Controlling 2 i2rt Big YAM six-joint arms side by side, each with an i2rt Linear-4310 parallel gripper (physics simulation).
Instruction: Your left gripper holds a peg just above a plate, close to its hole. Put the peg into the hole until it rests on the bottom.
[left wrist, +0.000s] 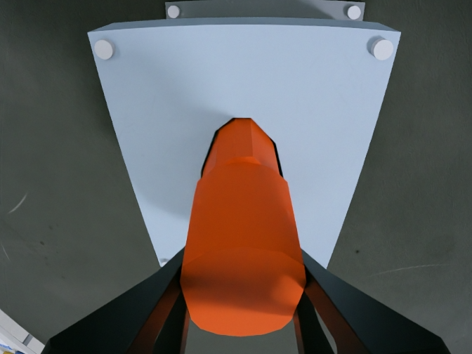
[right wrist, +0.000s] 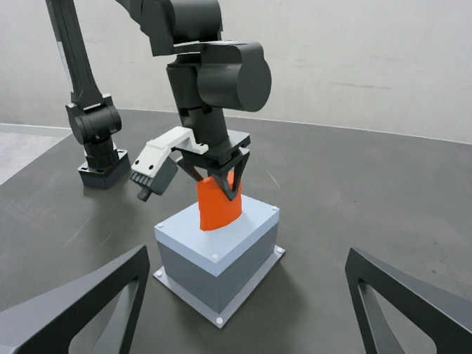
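The orange peg (left wrist: 242, 210) (right wrist: 215, 215) stands nearly upright at the middle of the light blue plate (left wrist: 150, 90) (right wrist: 182, 234). Its lower end is at the hole and appears to be inside it; a thin dark gap shows along both sides of the peg at the plate in the left wrist view. How deep it sits and the hole's bottom are hidden. A long part of the peg stands above the plate. My left gripper (left wrist: 241, 253) (right wrist: 221, 194) is shut on the peg's upper part. My right gripper (right wrist: 248, 257) is open, its fingers wide apart and away from the block.
The plate tops a grey block (right wrist: 192, 275) with a flanged base (right wrist: 255, 282) and light screw heads. The left arm (right wrist: 200, 90) rises above it, with a white camera bracket (right wrist: 162, 147) at its wrist. A dark arm base (right wrist: 105, 172) stands at the back left, before a pale wall.
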